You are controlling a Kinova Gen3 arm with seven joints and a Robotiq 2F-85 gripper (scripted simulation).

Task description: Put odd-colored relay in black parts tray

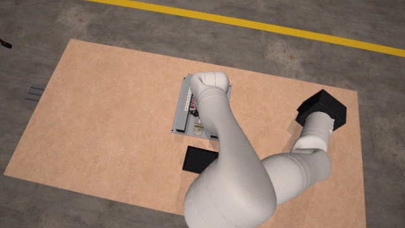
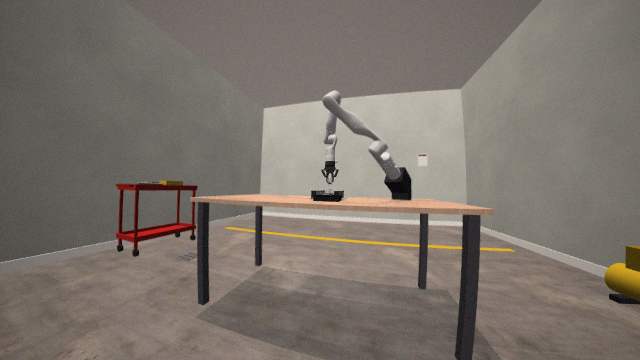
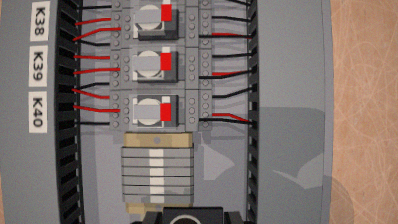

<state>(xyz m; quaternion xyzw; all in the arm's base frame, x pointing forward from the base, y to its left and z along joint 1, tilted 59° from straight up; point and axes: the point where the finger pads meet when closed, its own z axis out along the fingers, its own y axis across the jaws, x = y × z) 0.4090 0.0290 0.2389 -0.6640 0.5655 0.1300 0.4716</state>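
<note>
Now: the black parts tray 160 mm to the left of my hand, 120 mm below it and 80 mm behind it. Also, from my hand: dark relay 10 mm below; grey relay panel 110 mm below, 80 mm to the right, 60 mm ahead.
</note>
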